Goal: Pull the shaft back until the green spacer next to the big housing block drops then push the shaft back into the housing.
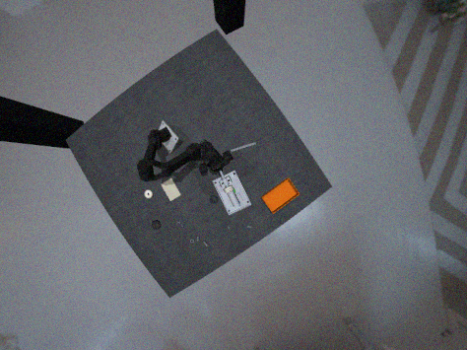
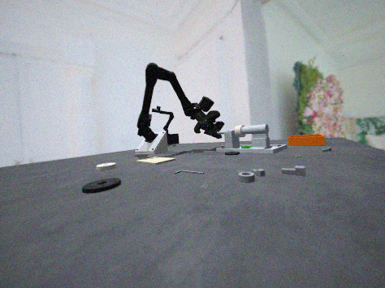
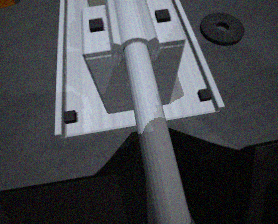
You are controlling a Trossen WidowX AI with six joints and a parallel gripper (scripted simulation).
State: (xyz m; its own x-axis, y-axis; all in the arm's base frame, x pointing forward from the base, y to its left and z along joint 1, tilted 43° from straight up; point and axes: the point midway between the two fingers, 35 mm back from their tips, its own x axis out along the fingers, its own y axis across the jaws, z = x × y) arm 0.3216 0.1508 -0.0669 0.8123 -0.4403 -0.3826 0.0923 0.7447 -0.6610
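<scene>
The grey shaft is 5 cm ahead of my gripper tip and 2 cm above it. Round my gripper tip: cream spacer (10 cm ahead, 1 cm to the right, 2 cm above); cream tile (7 cm behind, 33 cm to the right, 5 cm below); green spacer (13 cm ahead, 1 cm to the right, 4 cm below).
</scene>
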